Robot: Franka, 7 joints.
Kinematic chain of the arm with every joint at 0, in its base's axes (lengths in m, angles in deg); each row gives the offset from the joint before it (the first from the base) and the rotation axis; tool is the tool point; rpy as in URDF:
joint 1: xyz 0 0 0.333 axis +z
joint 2: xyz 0 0 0 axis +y
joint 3: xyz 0 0 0.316 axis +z
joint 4: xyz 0.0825 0 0 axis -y
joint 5: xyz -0.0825 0 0.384 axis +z
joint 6: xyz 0 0 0 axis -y
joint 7: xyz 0.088 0 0 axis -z
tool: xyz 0 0 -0.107 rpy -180 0 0
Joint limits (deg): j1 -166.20..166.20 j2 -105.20..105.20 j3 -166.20..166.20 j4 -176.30..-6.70 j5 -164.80..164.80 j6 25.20..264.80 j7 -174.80..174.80
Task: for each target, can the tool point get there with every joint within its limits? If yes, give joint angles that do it. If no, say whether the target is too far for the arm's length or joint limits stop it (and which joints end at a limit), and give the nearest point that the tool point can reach.
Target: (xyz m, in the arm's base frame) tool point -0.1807 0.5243 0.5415
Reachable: yes | joints -136.15 -85.40 -58.48 -120.81 49.19 216.81 -77.07
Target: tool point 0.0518 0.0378 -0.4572
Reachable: no: joint limits stop it (at a limit: joint 2) | nearest point 0.0874 0.0638 -0.3311 | short by 0.134 m
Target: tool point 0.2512 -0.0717 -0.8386
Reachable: no: too far | nearest point 0.2613 -0.0746 -0.3606 | short by 0.478 m
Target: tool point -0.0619 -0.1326 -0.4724
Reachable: no: joint limits stop it (at a limit: joint 2) | nearest point -0.0730 -0.1564 -0.3491 | short by 0.126 m
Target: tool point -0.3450 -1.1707 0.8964
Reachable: no: too far | nearest point -0.2202 -0.7471 0.6926 | short by 0.486 m
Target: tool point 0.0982 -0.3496 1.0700
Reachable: yes | joints -6.44 9.49 -74.69 -47.90 45.51 190.72 47.62
